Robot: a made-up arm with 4 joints.
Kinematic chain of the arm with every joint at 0, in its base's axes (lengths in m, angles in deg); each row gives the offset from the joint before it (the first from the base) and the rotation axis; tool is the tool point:
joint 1: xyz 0 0 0.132 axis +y
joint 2: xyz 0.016 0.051 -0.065 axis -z
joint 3: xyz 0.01 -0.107 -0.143 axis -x
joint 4: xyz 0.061 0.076 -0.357 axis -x
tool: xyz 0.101 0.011 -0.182
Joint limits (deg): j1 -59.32..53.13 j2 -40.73..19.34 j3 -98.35..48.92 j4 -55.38..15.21
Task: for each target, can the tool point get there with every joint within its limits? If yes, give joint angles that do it. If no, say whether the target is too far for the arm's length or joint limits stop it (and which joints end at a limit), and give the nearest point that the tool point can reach.
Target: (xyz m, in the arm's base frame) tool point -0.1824 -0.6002 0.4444
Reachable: no: joint limits stop it (at a limit: joint 1, joint 2, joint 3, joint 4) | nearest point -0.4608 -0.4637 -0.2356 | short by 0.747 m
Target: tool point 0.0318 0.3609 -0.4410
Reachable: yes | joints 16.97 1.78 -31.88 -32.84
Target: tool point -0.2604 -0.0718 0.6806
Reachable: no: joint limits stop it (at a limit: joint 1, joint 2, joint 3, joint 4) | nearest point 0.0677 0.2826 0.4169 | short by 0.550 m
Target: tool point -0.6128 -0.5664 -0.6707
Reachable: no: too far | nearest point -0.4176 -0.3601 -0.4163 | short by 0.381 m
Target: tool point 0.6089 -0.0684 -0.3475
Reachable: yes | joints -38.54 5.35 14.01 -15.53
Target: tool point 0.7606 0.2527 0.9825
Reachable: no: too far | nearest point 0.3529 0.4094 0.2995 | short by 0.811 m
